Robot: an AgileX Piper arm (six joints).
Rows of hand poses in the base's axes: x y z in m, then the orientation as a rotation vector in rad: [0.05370, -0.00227, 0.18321, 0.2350, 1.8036, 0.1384]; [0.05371, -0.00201, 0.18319, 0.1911, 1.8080, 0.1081]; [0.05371, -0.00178, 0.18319, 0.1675, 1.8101, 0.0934]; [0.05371, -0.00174, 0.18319, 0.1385, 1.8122, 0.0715]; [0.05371, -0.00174, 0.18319, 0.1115, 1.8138, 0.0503]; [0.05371, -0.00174, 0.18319, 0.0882, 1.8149, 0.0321]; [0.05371, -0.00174, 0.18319, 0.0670, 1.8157, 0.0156]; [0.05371, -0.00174, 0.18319, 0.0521, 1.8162, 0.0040]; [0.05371, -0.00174, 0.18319, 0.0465, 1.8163, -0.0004]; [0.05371, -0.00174, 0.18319, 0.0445, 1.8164, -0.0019]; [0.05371, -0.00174, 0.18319, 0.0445, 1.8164, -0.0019]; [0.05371, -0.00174, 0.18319, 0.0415, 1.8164, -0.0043]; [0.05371, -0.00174, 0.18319, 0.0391, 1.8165, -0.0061]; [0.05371, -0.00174, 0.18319, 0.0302, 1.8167, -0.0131]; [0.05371, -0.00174, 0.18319, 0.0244, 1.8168, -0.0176]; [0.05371, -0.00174, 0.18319, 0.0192, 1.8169, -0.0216]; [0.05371, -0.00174, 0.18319, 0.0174, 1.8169, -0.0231]
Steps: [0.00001, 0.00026, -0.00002, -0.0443, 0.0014, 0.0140]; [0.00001, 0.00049, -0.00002, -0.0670, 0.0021, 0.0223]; [0.00001, 0.00053, -0.00002, -0.0975, 0.0030, 0.0305]; [0.00001, 0.00053, -0.00002, -0.1264, 0.0039, 0.0377]; [0.00001, 0.00053, -0.00002, -0.1513, 0.0046, 0.0439]; [0.00001, 0.00053, -0.00002, -0.1739, 0.0053, 0.0497]; [0.00001, 0.00053, -0.00002, -0.1898, 0.0057, 0.0537]; [0.00001, 0.00053, -0.00002, -0.1958, 0.0059, 0.0551]; [0.00001, 0.00053, -0.00002, -0.1979, 0.0060, 0.0557]; [0.00001, 0.00053, -0.00002, -0.1979, 0.0060, 0.0557]; [0.00001, 0.00053, -0.00002, -0.2011, 0.0060, 0.0565]; [0.00001, 0.00053, -0.00002, -0.2036, 0.0061, 0.0572]; [0.00001, 0.00053, -0.00002, -0.2132, 0.0064, 0.0595]; [0.00001, 0.00053, -0.00002, -0.2194, 0.0066, 0.0611]; [0.00001, 0.00053, -0.00002, -0.2249, 0.0068, 0.0625]; [0.00001, 0.00053, -0.00002, -0.2269, 0.0068, 0.0629]
